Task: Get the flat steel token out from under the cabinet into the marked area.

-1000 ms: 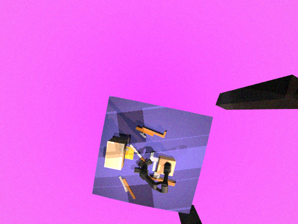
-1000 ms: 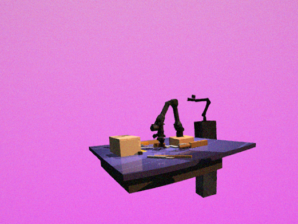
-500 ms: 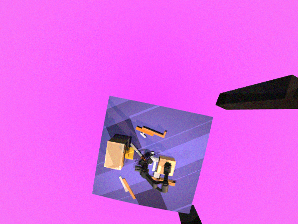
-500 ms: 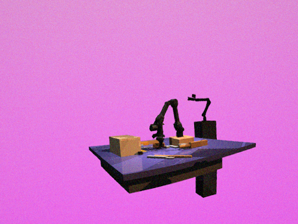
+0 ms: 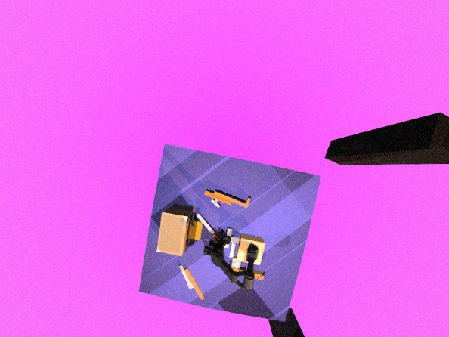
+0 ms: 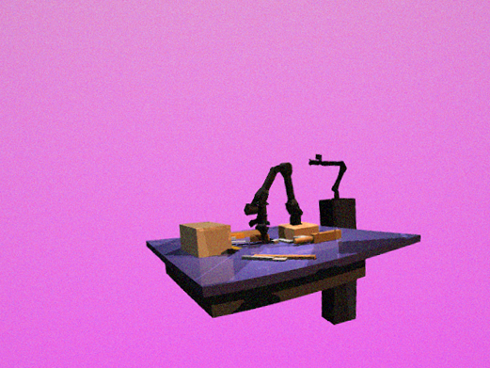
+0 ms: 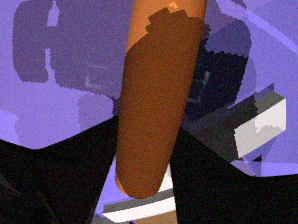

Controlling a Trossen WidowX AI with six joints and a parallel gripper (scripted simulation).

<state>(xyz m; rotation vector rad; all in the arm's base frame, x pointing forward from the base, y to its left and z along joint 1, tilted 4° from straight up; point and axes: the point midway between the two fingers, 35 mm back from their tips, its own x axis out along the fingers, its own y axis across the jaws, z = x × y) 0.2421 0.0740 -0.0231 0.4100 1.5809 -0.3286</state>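
Now: gripper tip 5 cm past the grey bar, 4 cm to the left of it and 2 cm above it. The rest, counted from my gripper tip: small white piece 27 cm to the right, 15 cm ahead, 2 cm below; then orange block 26 cm behind, 17 cm to the left; then orange bar 32 cm to the right, 15 cm ahead, 1 cm below.
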